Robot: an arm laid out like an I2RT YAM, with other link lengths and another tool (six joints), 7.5 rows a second.
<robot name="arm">
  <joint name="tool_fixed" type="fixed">
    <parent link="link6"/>
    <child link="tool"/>
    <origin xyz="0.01 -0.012 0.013" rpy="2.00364 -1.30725 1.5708"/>
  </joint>
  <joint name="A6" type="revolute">
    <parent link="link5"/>
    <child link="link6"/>
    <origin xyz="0.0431 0 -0.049"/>
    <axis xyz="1 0 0"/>
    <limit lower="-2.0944" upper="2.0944"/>
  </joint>
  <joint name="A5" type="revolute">
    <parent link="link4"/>
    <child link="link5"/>
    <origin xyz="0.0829 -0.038 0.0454"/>
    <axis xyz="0 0 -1"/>
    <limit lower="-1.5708" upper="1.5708"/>
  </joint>
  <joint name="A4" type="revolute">
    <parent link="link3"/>
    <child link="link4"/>
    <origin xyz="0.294 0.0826 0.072"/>
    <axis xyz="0 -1 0"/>
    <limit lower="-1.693" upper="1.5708"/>
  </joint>
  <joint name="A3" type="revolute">
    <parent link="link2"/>
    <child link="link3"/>
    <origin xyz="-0.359 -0.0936 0"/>
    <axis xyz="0 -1 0"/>
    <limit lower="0" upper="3.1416"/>
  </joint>
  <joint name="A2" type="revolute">
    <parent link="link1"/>
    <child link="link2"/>
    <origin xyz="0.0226 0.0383 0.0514"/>
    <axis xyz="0 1 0"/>
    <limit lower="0" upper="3.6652"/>
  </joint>
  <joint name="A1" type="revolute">
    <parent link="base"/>
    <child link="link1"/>
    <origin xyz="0 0 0.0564"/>
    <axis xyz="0 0 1"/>
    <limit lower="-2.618" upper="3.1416"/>
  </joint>
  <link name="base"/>
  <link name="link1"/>
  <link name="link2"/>
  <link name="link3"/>
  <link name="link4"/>
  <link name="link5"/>
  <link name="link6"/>
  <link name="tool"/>
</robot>
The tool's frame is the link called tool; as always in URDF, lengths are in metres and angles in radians.
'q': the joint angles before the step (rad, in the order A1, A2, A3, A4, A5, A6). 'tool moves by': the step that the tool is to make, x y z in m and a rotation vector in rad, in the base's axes. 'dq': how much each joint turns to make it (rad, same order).
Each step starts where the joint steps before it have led.
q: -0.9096 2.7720 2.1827 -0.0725 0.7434 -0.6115
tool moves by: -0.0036 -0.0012 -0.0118 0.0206 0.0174 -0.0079
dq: -0.0046 0.0168 0.0050 -0.0162 0.0033 0.0016
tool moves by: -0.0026 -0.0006 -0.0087 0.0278 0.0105 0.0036
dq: -0.0038 0.0114 0.0060 -0.0246 -0.0112 0.0024
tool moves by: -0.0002 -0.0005 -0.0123 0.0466 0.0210 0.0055
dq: -0.0012 0.0263 0.0340 -0.0610 -0.0128 0.0053
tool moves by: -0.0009 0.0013 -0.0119 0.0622 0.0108 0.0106
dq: -0.0011 0.0209 0.0284 -0.0736 -0.0291 0.0154
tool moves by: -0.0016 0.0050 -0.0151 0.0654 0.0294 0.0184
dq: 0.0010 0.0143 0.0021 -0.0553 -0.0236 -0.0037
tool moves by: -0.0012 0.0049 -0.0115 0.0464 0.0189 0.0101
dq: 0.0019 0.0092 -0.0040 -0.0361 -0.0154 0.0016
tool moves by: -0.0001 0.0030 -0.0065 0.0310 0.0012 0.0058
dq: 0.0016 0.0065 0.0017 -0.0255 -0.0172 0.0083
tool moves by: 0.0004 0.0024 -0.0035 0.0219 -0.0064 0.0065
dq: 0.0016 0.0016 -0.0023 -0.0139 -0.0181 0.0073
